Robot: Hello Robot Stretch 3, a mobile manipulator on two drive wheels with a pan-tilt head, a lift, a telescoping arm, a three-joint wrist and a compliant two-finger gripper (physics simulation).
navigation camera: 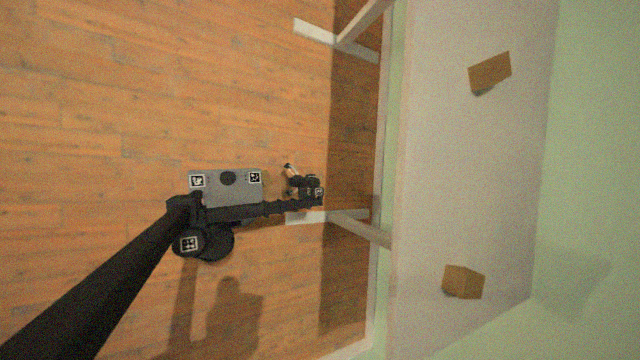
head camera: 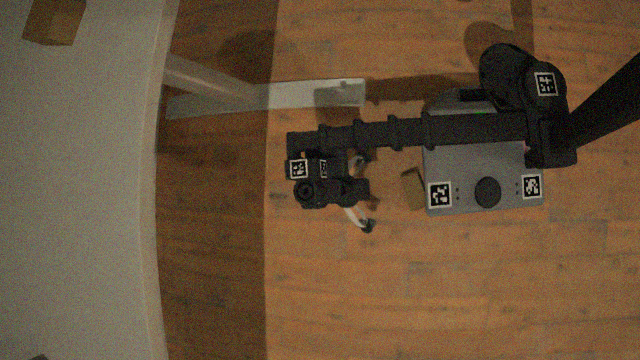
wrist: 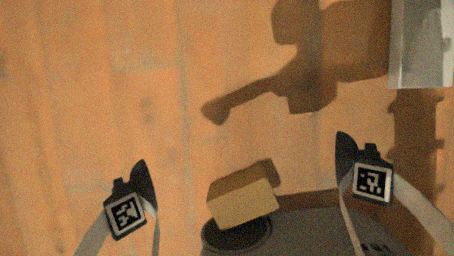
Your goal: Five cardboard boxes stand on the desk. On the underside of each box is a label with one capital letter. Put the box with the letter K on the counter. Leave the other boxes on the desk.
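Frame: origin at the robot's base, x ahead, y right, z down, level; millimetres.
Seen in the pictures: gripper, fingertip midpoint: [navigation camera: 287,179] [wrist: 241,164]; robot's base at its link origin: [navigation camera: 227,177] [head camera: 486,191].
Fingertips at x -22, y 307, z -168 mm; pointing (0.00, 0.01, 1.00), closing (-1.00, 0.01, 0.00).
Note:
Offsets run from my fingertips to a thing's middle. Level surfaces: height alone.
A cardboard box {dx +6, dy -97, dz +137 mm} [head camera: 414,189] [wrist: 243,202] lies on the floor close beside the robot's base. My gripper [head camera: 365,192] [navigation camera: 288,179] [wrist: 241,164] is open and empty. In the wrist view the box shows between the spread fingers, but beyond and below them. On the desk {dz -783 mm} [head camera: 85,200] [navigation camera: 475,175] stands one box {dx -237, dy +211, dz -808 mm} [head camera: 55,22] [navigation camera: 462,282] near one end. Another box {dx +303, dy +306, dz -808 mm} [navigation camera: 490,72] stands farther along the desk in the navigation view. A small dark corner shows at the bottom left of the head view. No letter can be read on any box. The counter does not show.
The robot's grey base [head camera: 480,165] [navigation camera: 225,192] stands on the wooden floor beside the desk. The arm reaches from the mast toward the desk edge. A white desk foot [head camera: 320,95] [navigation camera: 305,218] lies near the arm, and another foot [navigation camera: 312,30] is farther along.

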